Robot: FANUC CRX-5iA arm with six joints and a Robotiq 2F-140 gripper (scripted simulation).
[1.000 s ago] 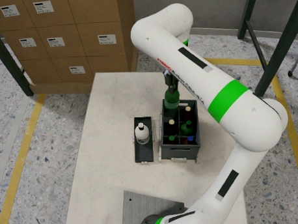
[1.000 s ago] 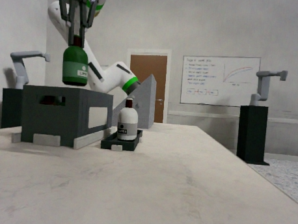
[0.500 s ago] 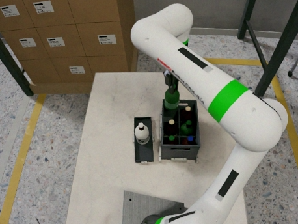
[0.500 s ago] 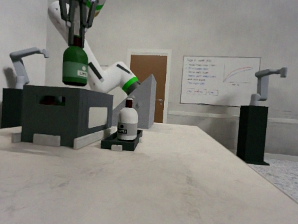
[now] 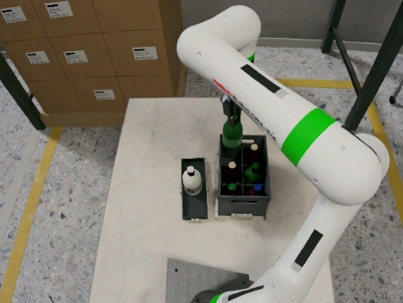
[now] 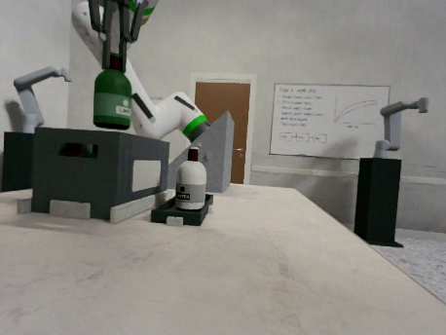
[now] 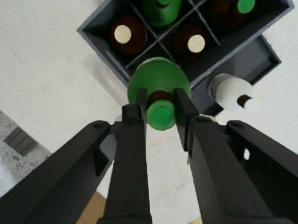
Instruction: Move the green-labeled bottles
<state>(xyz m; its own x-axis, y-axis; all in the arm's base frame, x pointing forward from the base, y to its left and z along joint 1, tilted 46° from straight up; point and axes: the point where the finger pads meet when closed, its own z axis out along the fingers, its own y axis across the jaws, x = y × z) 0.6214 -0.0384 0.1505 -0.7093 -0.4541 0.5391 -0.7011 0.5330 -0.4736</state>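
Now: the dark crate 90 mm behind my hand, 30 mm to the right of it and 260 mm below it. From my hand the other things lie so: white-labeled bottle: 90 mm behind, 170 mm to the left, 260 mm below; then dark tray: 90 mm behind, 160 mm to the left, 330 mm below.
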